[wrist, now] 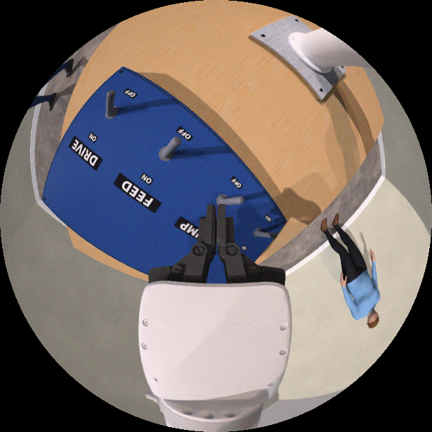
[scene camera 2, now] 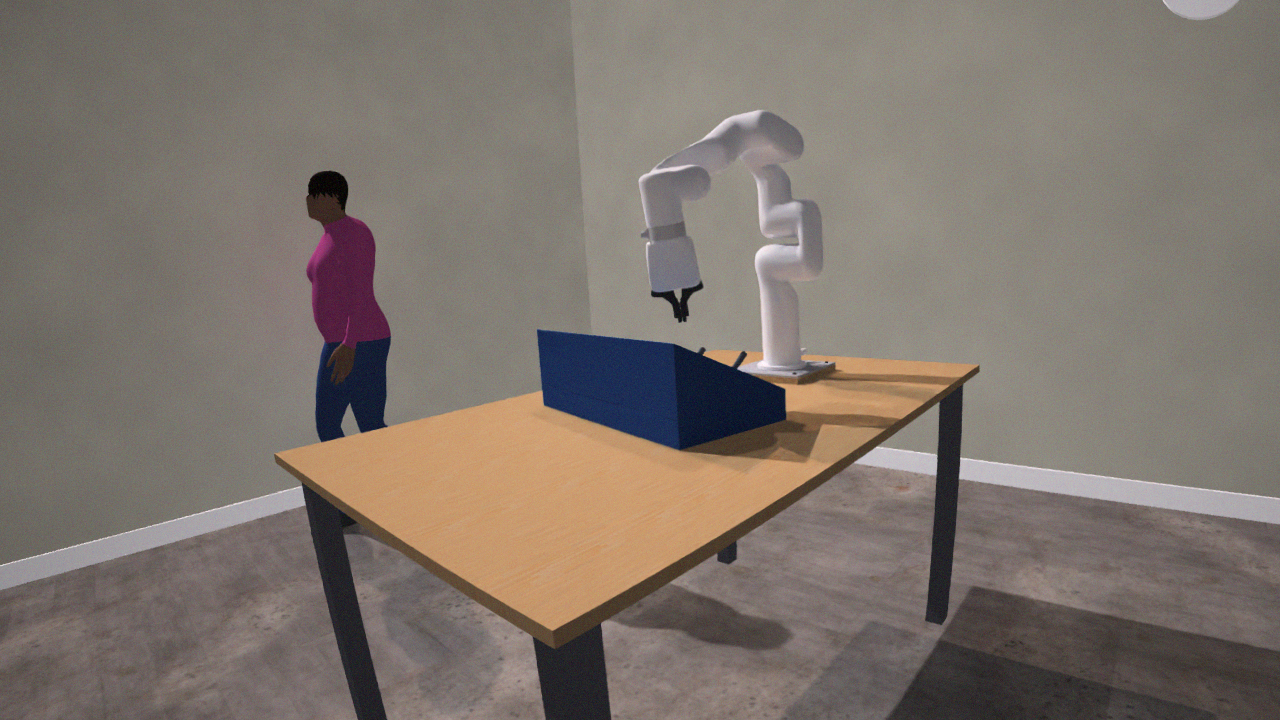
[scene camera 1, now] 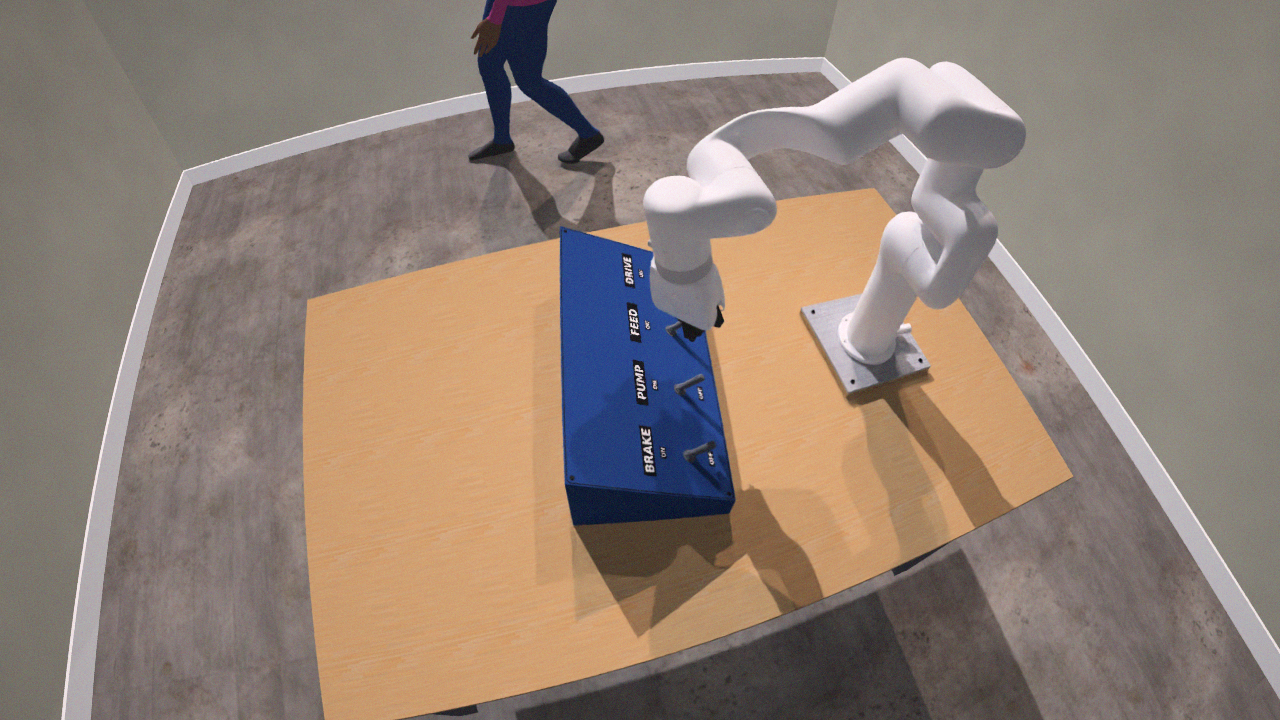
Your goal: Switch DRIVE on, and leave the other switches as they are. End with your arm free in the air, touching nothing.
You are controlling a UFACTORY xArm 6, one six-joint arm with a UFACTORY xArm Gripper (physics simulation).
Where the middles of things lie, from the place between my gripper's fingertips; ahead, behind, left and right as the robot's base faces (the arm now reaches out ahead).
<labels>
Right now my hand is 8 cm short of the blue switch panel [scene camera 1: 628,427], 3 cm to the left of it and 10 cm above it.
</labels>
